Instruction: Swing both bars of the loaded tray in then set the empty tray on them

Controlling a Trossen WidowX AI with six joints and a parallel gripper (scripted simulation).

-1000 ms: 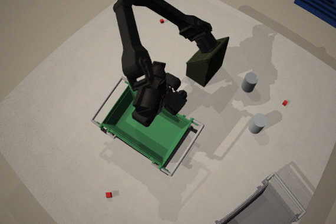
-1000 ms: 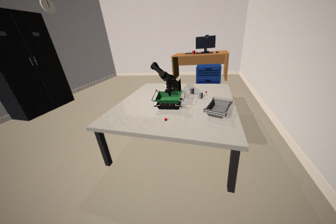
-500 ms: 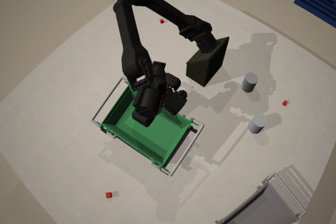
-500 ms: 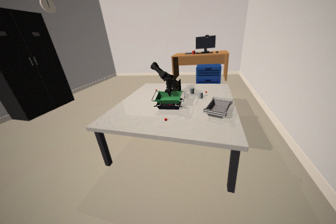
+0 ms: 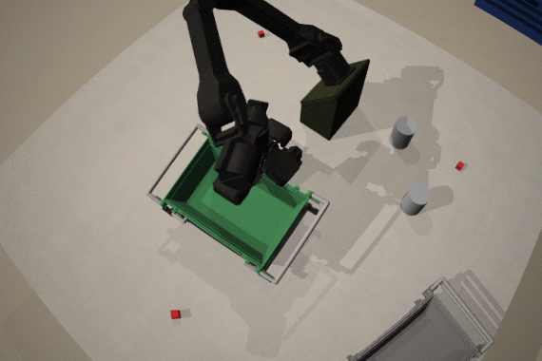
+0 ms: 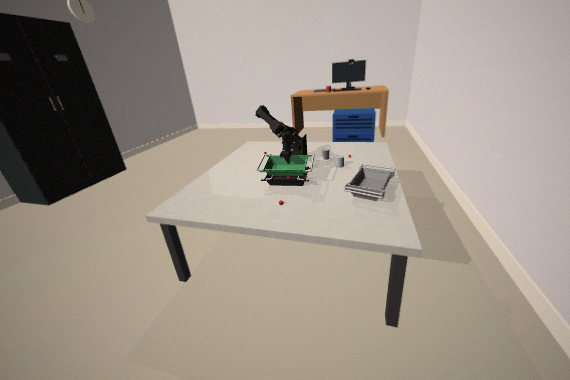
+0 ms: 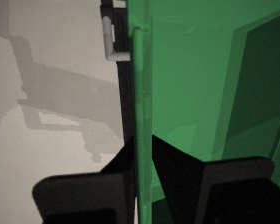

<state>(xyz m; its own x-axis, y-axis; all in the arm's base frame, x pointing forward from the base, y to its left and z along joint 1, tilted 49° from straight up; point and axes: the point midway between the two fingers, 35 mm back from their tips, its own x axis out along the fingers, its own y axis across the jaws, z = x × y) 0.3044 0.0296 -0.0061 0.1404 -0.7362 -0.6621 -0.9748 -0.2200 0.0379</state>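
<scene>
Now: the green tray 70 mm ahead of my gripper tip, 10 mm to the left of it and 20 mm above it.
</scene>
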